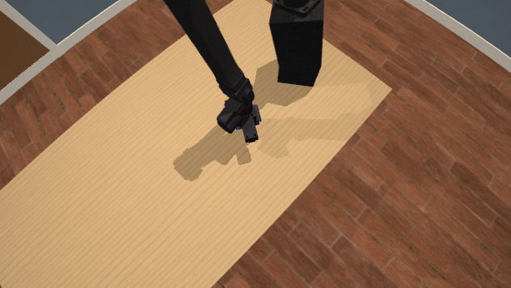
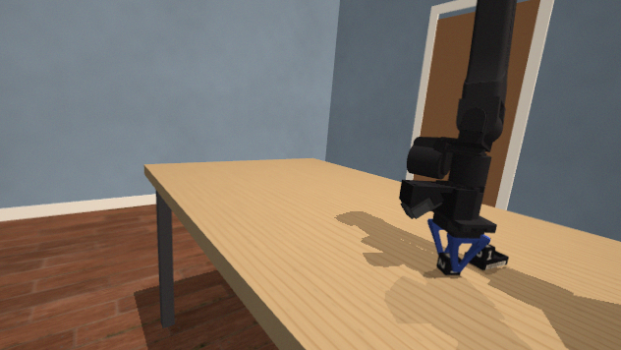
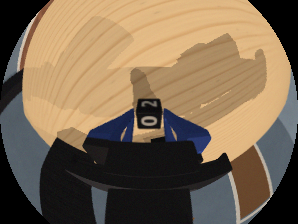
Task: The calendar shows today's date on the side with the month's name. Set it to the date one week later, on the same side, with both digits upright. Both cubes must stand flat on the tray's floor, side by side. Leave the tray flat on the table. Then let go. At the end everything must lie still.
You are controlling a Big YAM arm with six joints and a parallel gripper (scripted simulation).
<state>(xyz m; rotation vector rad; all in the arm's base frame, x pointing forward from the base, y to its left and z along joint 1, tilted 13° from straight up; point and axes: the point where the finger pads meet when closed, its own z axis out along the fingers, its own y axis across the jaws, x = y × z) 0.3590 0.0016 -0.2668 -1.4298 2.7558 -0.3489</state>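
My gripper is now right at the black date cube. The rest, counted from my hand: black tray 3 cm behind, 10 cm to the right, 1 cm below; black cube 3 cm behind, 9 cm to the right, 1 cm above.
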